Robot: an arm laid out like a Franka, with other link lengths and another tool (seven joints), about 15 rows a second.
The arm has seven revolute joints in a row. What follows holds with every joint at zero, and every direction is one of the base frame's. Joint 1 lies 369.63 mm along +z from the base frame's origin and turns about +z. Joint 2 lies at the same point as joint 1 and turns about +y. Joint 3 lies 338.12 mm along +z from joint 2 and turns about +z. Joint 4 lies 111.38 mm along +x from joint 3 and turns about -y. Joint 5 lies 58.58 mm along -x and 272.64 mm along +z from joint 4 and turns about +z. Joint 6 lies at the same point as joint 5 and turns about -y. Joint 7 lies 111.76 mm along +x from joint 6 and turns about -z. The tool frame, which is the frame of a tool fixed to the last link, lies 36 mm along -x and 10 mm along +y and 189.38 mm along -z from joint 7; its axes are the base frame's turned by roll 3.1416, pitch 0.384 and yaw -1.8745 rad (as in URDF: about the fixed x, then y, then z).
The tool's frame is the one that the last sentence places.
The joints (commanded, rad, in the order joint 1, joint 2, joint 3, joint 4, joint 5, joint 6, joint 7), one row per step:
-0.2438, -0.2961, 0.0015, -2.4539, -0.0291, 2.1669, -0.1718
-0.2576, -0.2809, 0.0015, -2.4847, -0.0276, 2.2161, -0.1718
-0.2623, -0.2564, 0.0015, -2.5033, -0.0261, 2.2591, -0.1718
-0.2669, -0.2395, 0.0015, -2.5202, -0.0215, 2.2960, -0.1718
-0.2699, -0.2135, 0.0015, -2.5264, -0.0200, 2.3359, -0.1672
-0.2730, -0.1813, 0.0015, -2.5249, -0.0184, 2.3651, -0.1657
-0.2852, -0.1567, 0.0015, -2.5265, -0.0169, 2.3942, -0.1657
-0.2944, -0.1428, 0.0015, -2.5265, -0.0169, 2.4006, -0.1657
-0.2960, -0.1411, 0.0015, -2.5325, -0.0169, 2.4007, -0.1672
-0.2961, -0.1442, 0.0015, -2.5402, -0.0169, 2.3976, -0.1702
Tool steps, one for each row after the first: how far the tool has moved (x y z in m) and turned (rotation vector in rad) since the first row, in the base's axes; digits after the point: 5 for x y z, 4 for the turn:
-0.00006, -0.00447, -0.01174, 0.0012, -0.0036, -0.0135
0.00304, -0.00661, -0.02304, 0.0031, -0.0040, -0.0182
0.00493, -0.00816, -0.03157, 0.0063, -0.0080, -0.0251
0.01081, -0.01040, -0.03963, 0.0060, -0.0160, -0.0330
0.01702, -0.01297, -0.04845, 0.0080, -0.0150, -0.0383
0.02092, -0.01851, -0.05565, 0.0085, -0.0182, -0.0512
0.02122, -0.02212, -0.06028, 0.0105, -0.0110, -0.0603
0.01907, -0.02214, -0.06274, 0.0125, -0.0037, -0.0605
0.01587, -0.02134, -0.06417, 0.0144, 0.0038, -0.0577

